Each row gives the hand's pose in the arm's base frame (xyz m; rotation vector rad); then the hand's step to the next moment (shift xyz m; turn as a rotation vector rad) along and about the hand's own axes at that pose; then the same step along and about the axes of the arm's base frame.
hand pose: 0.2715 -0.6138 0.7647 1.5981 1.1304 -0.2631
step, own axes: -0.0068 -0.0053 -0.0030 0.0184 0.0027 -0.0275
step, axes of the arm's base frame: -0.0087 -0.0013 0.0023 0.0013 0.0332 -0.0006
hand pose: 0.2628 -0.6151 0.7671 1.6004 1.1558 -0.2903
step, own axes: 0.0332 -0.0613 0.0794 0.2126 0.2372 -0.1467
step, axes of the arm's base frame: -0.0030 -0.0539 -0.0908 0.2393 0.2506 0.0539
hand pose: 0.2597 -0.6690 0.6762 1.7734 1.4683 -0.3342
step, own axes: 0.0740 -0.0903 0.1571 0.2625 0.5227 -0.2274
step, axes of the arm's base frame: -0.0178 -0.0576 -0.1862 0.4932 0.3389 0.1891
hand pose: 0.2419 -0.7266 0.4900 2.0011 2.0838 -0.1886
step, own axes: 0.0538 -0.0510 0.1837 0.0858 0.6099 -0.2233
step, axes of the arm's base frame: -0.0364 0.0013 -0.1947 0.5855 0.1719 0.2385
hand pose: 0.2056 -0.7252 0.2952 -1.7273 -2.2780 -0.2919
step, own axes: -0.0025 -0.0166 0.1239 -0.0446 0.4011 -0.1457
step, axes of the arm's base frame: -0.0265 0.0326 -0.1178 0.4107 0.0215 0.1225
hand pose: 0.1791 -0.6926 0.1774 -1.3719 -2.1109 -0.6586
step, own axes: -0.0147 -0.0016 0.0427 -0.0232 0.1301 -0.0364
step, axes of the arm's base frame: -0.0037 0.0175 -0.0415 0.1344 0.0083 0.0259
